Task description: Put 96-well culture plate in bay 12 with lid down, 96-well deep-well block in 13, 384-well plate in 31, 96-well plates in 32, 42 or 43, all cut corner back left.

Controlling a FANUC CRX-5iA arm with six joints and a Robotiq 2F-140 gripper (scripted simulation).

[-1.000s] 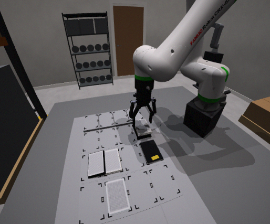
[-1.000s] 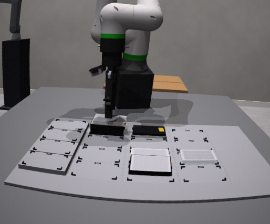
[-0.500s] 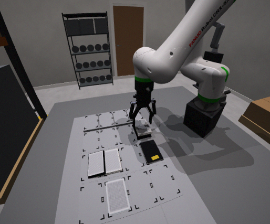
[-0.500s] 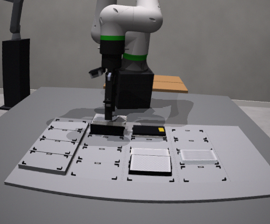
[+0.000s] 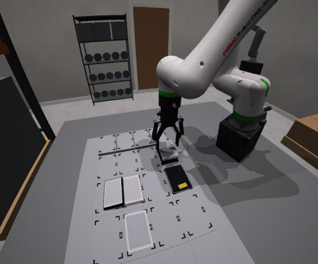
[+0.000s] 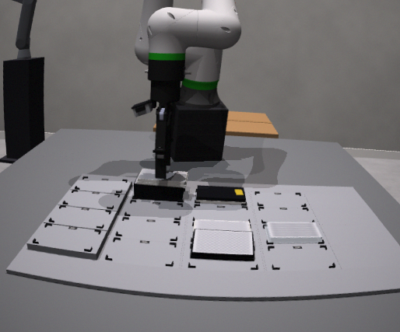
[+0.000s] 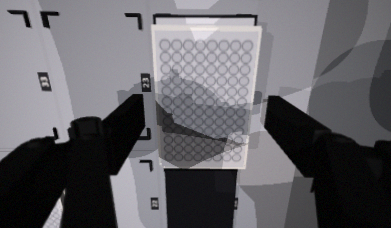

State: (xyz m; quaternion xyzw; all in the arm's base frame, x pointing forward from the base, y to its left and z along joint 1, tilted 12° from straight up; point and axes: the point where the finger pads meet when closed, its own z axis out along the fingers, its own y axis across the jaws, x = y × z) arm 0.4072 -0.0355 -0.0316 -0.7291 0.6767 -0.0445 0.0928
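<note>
The deep-well block lies 7 cm below my hand and 1 cm to the right of it. From my hand the other things lie so: 384-well plate: 34 cm to the left, 19 cm ahead, 8 cm below; black-rimmed 96-well plate: 28 cm ahead, 18 cm to the left, 7 cm below.
</note>
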